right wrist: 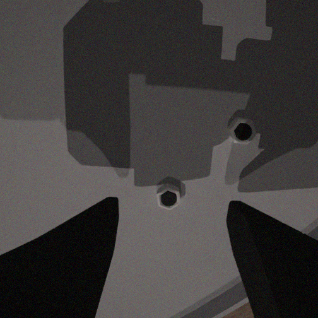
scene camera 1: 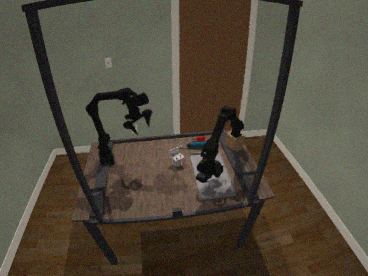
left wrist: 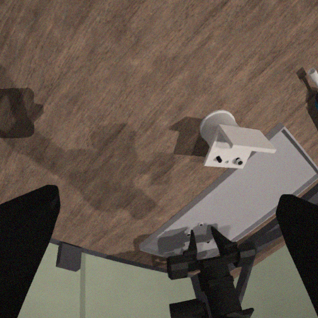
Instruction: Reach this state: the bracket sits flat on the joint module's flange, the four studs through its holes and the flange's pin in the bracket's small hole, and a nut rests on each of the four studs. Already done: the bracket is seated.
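Frame: origin at the left arm's base, x ahead, y left, z up, level; centimetres.
Seen in the pictures: left gripper, fingertip midpoint: (scene camera 1: 143, 130); right gripper, fingertip midpoint: (scene camera 1: 207, 180); left arm's base at its link origin: (scene camera 1: 105, 153); right arm's base at its link origin: (scene camera 1: 235, 134).
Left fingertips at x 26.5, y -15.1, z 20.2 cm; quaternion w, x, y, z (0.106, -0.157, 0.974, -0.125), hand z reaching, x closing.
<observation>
Offsets run from my left fingertips to a thing's top centre. "pt": to the spot under its first point.
The white bracket {dx +18.8, dy -7.6, dz -20.1 cm} (scene camera 1: 176, 157) (left wrist: 248, 138) sits on the white joint module (left wrist: 214, 122). Two dark studs show through it in the left wrist view; the right one has a grey ring around it that looks like a nut. The other studs are hidden or too small to tell. My left gripper (scene camera 1: 142, 128) (left wrist: 172, 201) is open and empty, high above the table. My right gripper (left wrist: 201, 228) (right wrist: 173, 209) is partly open and empty, above the tray. A hex nut (right wrist: 168, 207) appears between its fingertips, lying on the tray below. Another nut (right wrist: 243, 142) lies up and right. Three small nuts show in the left wrist view.
The grey tray (scene camera 1: 195, 161) (left wrist: 284, 131) lies right of the module. A blue-handled tool {pt dx +38.3, dy +1.7, dz -24.6 cm} (scene camera 1: 196, 145) and a red object (scene camera 1: 201, 138) lie at the table's back. A tan block {dx +64.9, dy -9.5, dz -15.5 cm} (scene camera 1: 234, 142) stands behind the right arm. Dark frame posts rise at the sides.
</observation>
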